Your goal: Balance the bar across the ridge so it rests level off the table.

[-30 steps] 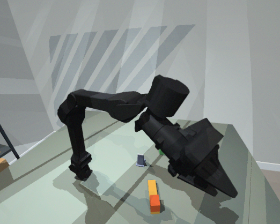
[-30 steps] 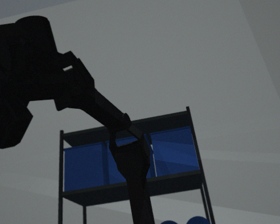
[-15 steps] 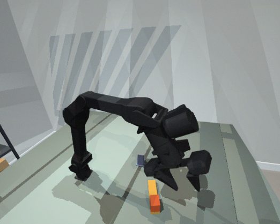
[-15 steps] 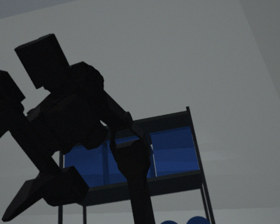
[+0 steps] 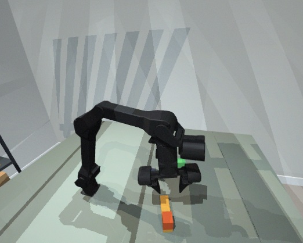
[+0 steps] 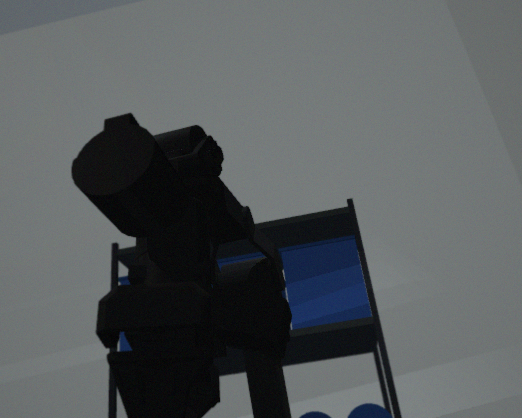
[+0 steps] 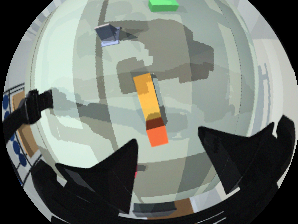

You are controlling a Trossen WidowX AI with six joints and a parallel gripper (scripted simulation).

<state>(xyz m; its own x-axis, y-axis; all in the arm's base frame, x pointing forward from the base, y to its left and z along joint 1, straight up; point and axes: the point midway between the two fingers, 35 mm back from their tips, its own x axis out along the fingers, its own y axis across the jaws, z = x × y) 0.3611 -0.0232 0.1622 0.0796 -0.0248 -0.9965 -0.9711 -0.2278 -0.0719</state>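
My gripper tip is 11 cm above the bar, 2 cm to the left of it and 1 cm past it. Also, from my gripper tip: green block: 27 cm to the left, 11 cm below, 1 cm ahead.
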